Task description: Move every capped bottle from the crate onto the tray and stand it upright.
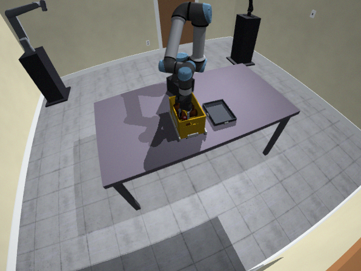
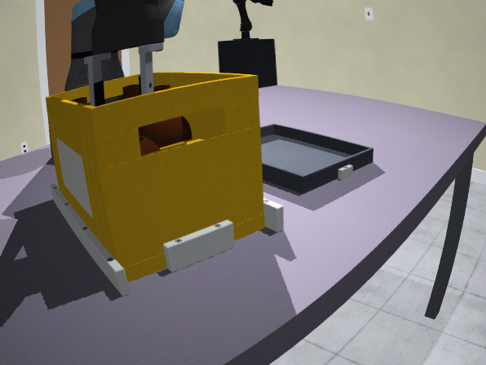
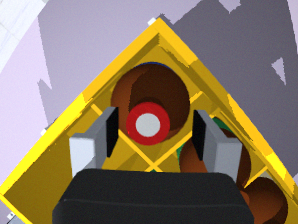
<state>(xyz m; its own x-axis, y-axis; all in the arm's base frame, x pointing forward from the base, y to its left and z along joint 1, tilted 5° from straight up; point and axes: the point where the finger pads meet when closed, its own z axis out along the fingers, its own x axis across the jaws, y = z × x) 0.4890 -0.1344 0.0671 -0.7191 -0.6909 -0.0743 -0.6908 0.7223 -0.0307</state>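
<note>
Now: the yellow crate 9 cm below my hand, 9 cm behind it and 5 cm to the left of it. Round my hand: dark tray: 33 cm to the left, 16 cm below, 11 cm behind.
</note>
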